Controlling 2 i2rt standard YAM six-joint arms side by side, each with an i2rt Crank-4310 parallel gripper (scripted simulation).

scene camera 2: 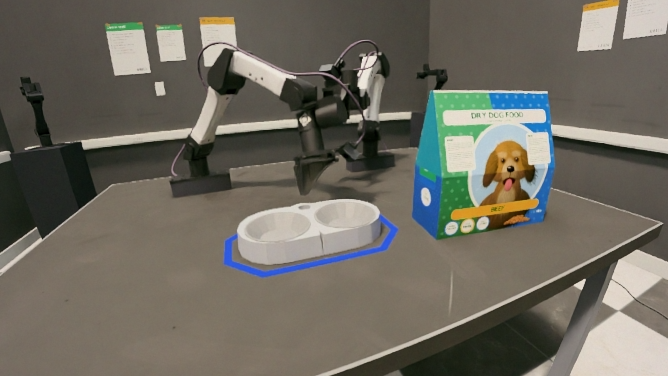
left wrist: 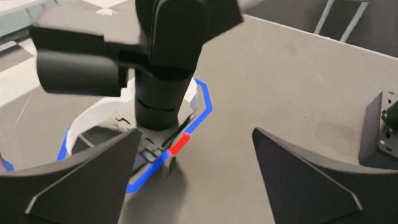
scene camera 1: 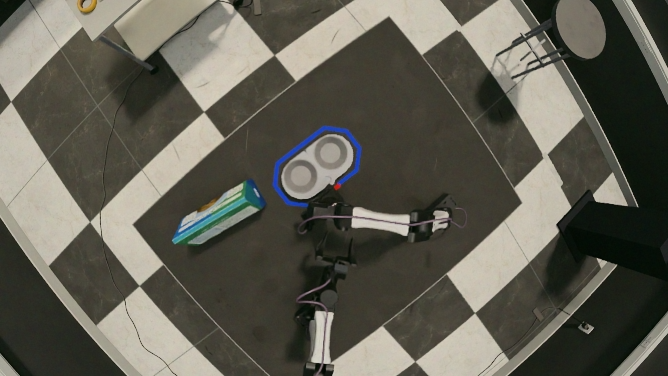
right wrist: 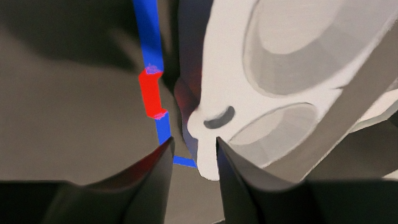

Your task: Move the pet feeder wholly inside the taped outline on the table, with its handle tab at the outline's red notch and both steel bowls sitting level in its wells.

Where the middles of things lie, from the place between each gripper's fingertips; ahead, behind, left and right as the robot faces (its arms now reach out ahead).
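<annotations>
White pet feeder [scene camera 2: 318,240], from my right hand [scene camera 2: 304,194]: 9 cm ahead, 1 cm to the right, 6 cm below. Dog food box [scene camera 2: 485,162], from my right hand: 19 cm ahead, 39 cm to the left, 7 cm above. Blue taped outline [scene camera 2: 228,261], from my right hand: 9 cm ahead, 1 cm to the right, 7 cm below.
White pet feeder: my left hand 22 cm short of it, 9 cm to the left of it, 23 cm above it. Dog food box, from my left hand: 33 cm ahead, 31 cm to the left, 10 cm below. Blue taped outline, from my left hand: 23 cm ahead, 9 cm to the right, 24 cm below.
</annotations>
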